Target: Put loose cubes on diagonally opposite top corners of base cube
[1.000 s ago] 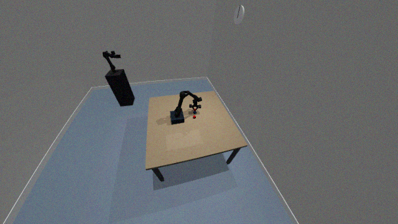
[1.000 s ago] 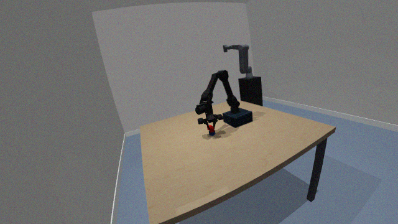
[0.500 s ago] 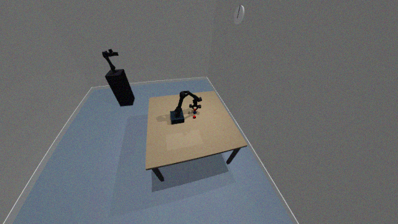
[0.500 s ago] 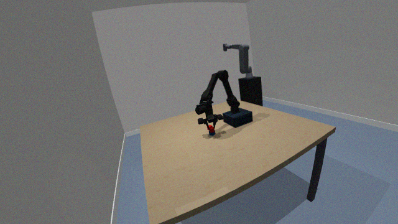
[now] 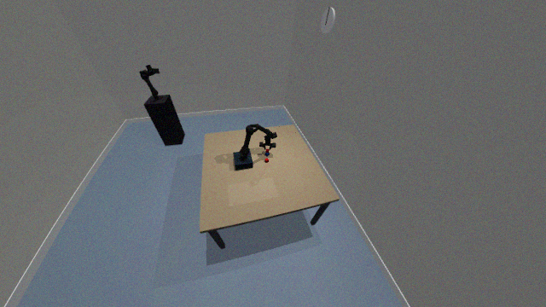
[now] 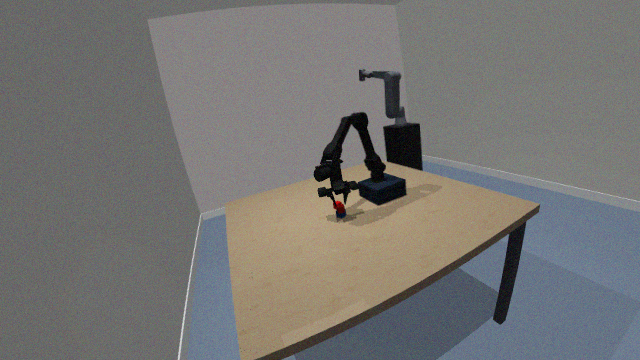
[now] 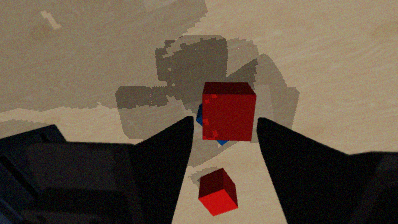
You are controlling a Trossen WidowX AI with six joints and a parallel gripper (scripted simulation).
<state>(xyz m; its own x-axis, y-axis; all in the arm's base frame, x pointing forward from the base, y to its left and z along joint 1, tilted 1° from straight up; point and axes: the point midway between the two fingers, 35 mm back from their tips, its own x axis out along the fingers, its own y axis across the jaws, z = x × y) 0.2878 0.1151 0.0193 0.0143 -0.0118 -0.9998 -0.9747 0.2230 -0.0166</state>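
Right now the blue base cube is 50 mm below my gripper tip and 20 mm to the right of it.
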